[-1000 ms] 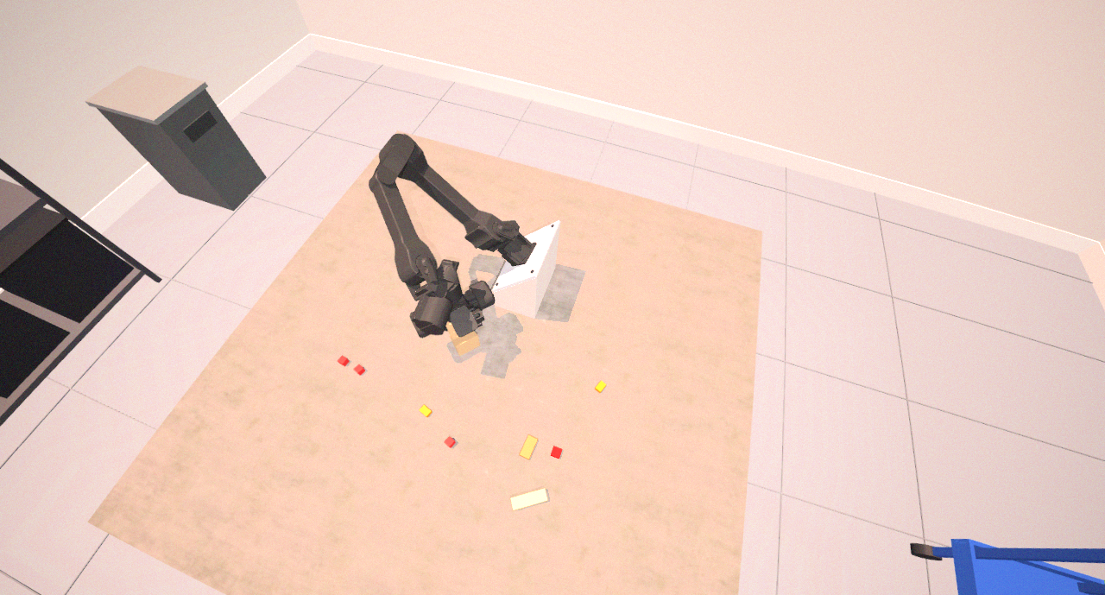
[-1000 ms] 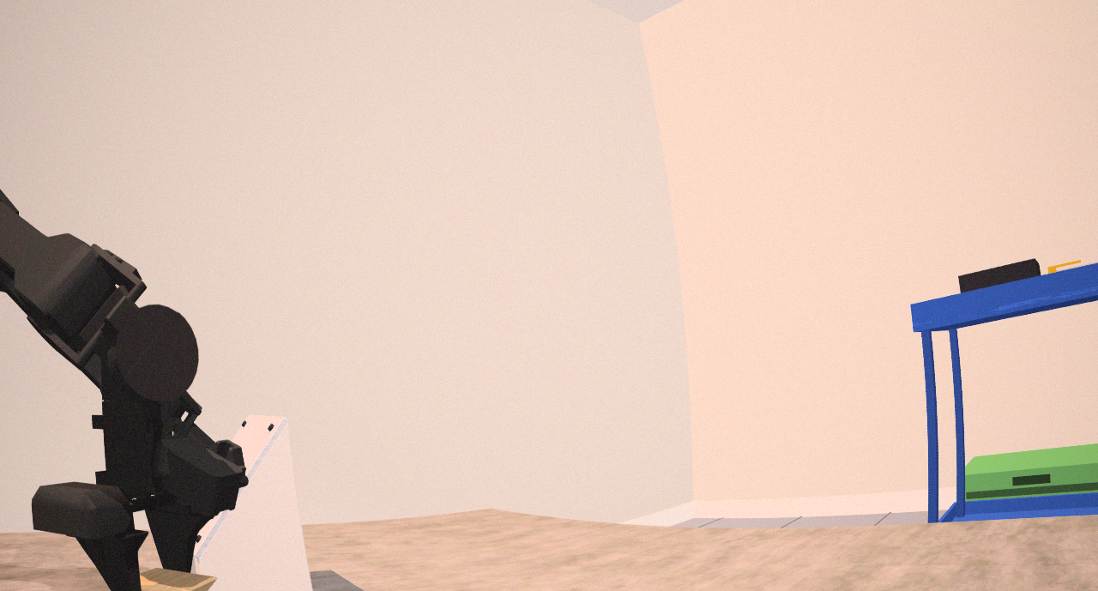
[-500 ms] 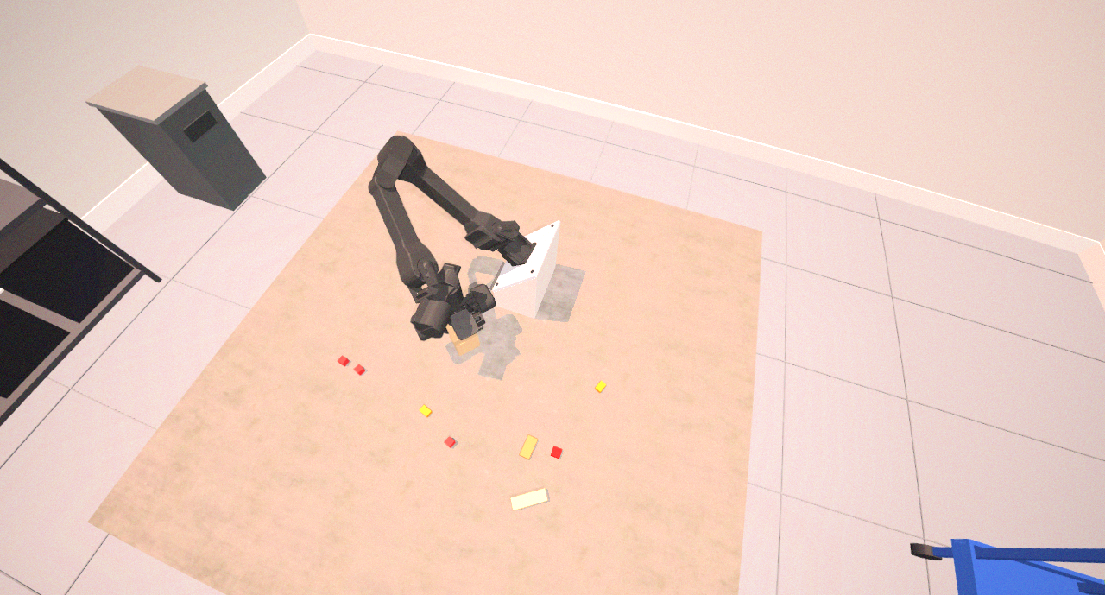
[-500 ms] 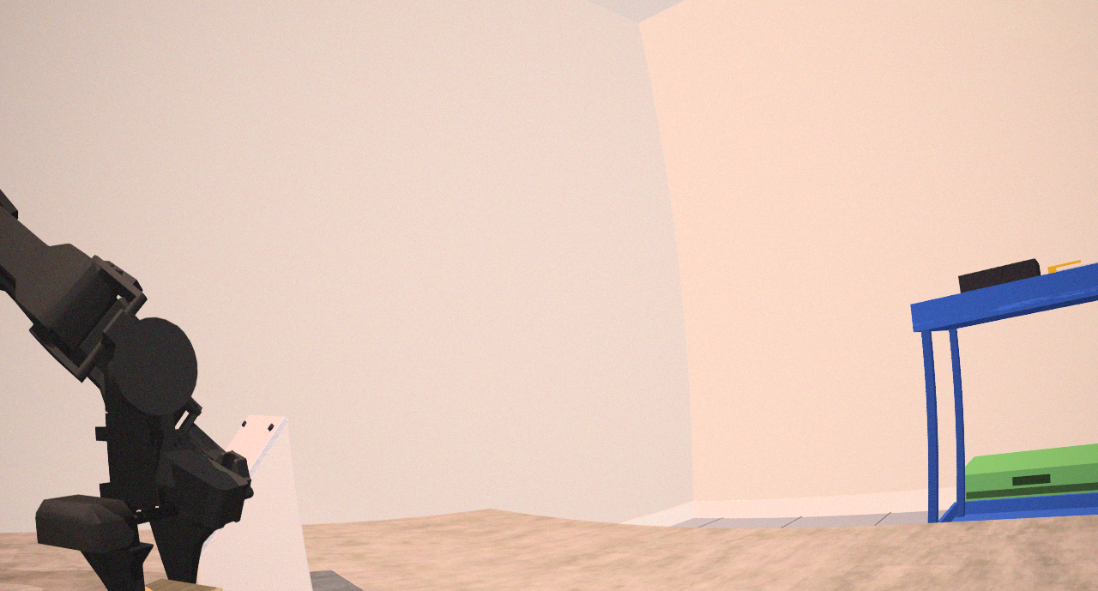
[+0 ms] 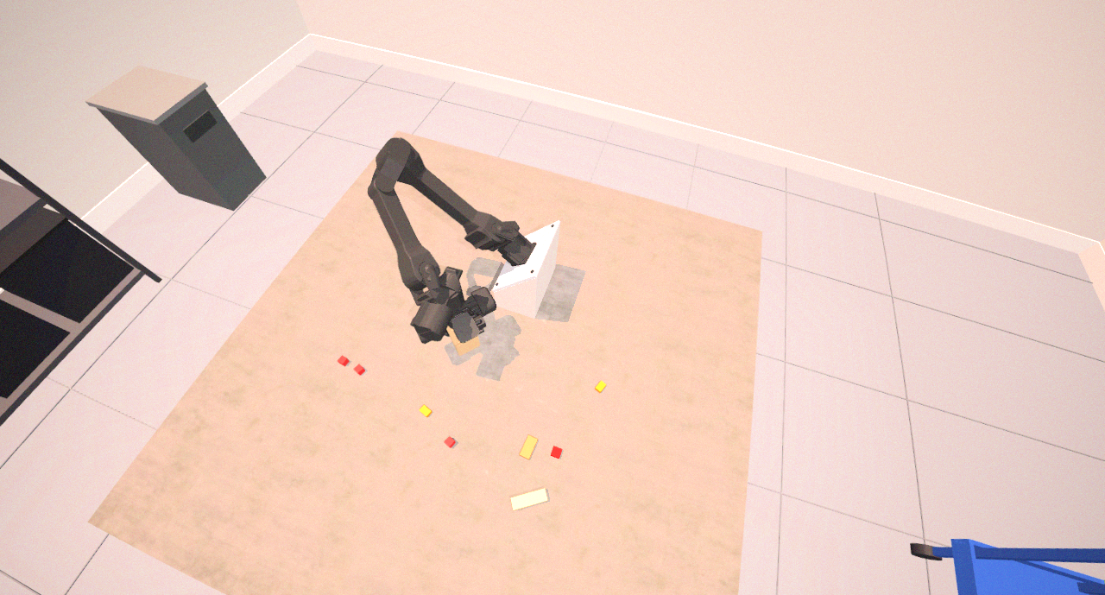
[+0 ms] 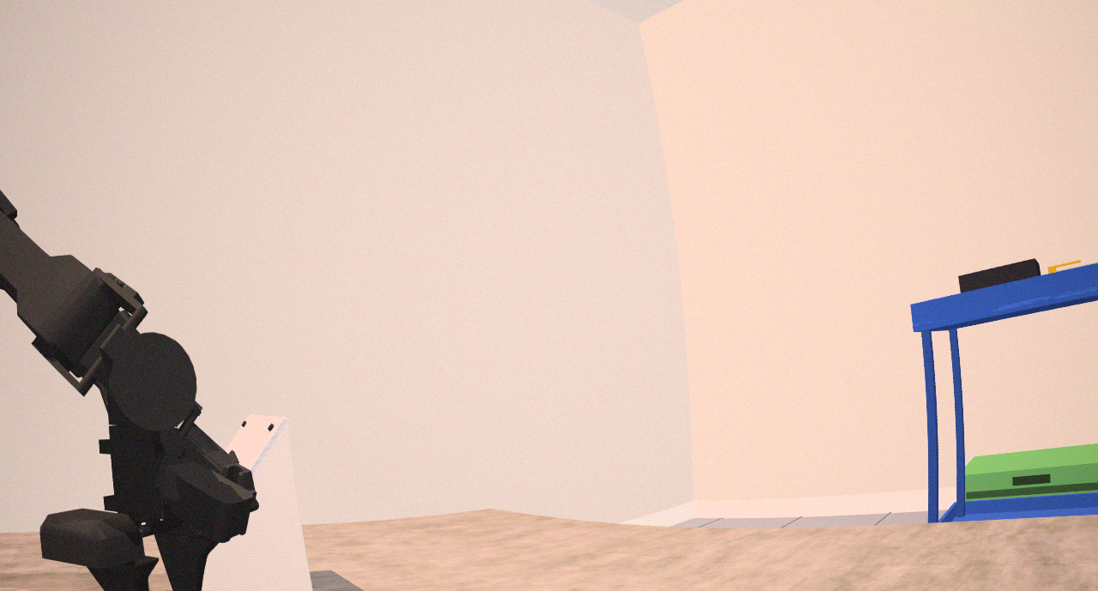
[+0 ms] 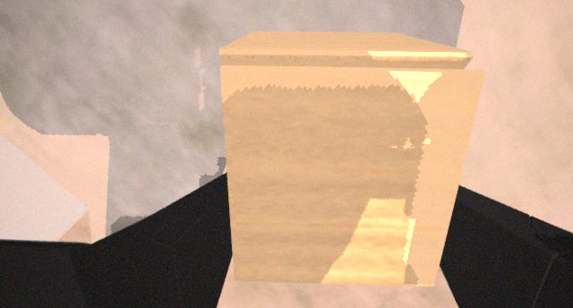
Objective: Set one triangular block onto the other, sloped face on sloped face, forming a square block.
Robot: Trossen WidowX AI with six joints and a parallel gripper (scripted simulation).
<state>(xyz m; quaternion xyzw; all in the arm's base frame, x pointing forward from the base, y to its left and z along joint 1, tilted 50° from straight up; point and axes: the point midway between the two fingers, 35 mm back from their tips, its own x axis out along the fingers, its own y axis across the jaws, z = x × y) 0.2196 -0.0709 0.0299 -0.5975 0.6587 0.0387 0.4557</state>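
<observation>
Right now my gripper tip is 10 mm below the wooden triangular block. Also, from my gripper tip: long block (260 mm ahead, 320 mm to the left, 40 mm below).
</observation>
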